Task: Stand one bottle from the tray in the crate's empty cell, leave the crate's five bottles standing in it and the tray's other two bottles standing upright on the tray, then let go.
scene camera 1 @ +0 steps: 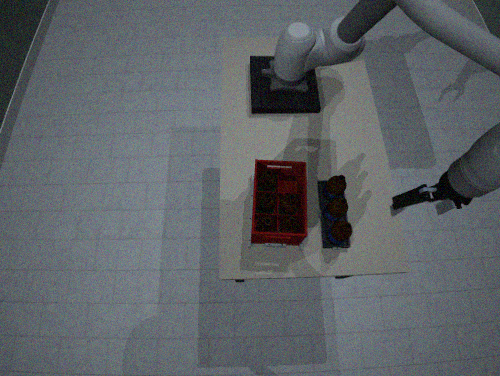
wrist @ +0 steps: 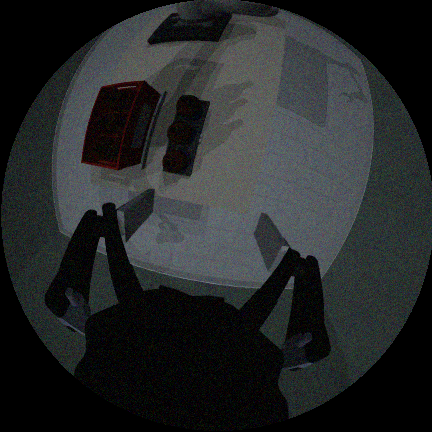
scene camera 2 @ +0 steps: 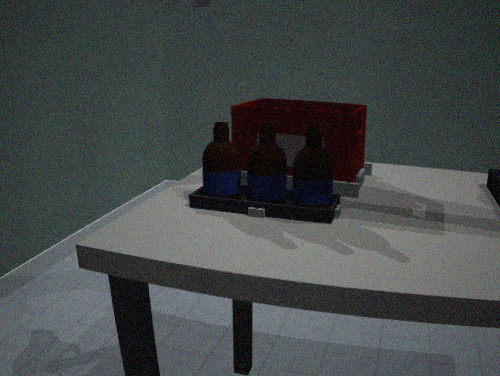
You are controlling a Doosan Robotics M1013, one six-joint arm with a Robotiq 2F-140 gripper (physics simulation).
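Pixels of known places: gripper, fingertip midpoint: [scene camera 1: 415, 210] [wrist: 205, 211] [scene camera 2: 185, 3]; arm's base, link origin: [scene camera 1: 288, 76] [wrist: 197, 19].
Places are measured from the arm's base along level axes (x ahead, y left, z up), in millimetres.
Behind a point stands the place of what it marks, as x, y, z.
Note:
The red crate [scene camera 1: 295, 238] {797, -22, 92} [scene camera 2: 345, 150] {540, 23, 57} [wrist: 129, 161] {781, 11, 68} stands on the table. In scene camera 1, dark bottle tops show in its cells, and the back right cell [scene camera 1: 288, 186] {554, -21, -31} is empty. Beside it is the dark tray [scene camera 1: 327, 244] {795, 123, -34} [scene camera 2: 300, 211] {590, 204, -21} [wrist: 202, 112]. Three brown bottles with blue labels stand upright on it in a row: one bottle [scene camera 1: 337, 185] {595, 148, 85} [scene camera 2: 313, 170] {572, 191, 52} [wrist: 188, 106] {592, 166, 85}, a middle bottle [scene camera 1: 336, 207] {681, 136, 83} [scene camera 2: 267, 165] {658, 187, 52} [wrist: 181, 132] {672, 168, 85} and another bottle [scene camera 1: 341, 230] {768, 143, 91} [scene camera 2: 221, 165] {745, 191, 46} [wrist: 175, 161] {755, 173, 95}. My gripper [scene camera 1: 419, 204] {772, 278, 344} [wrist: 205, 211] {772, 278, 344} is wide open and empty, off the table's right edge, apart from the bottles.
The pale table [scene camera 1: 240, 145] {358, -223, -39} [scene camera 2: 165, 230] {793, 330, -39} carries the crate and tray. The black base plate [scene camera 1: 285, 106] {176, -21, 1} [wrist: 185, 36] {183, 7, -6} of the arm is at the table's far end. Grey strips run along the crate's foot. Long shadows fall across the table and floor.

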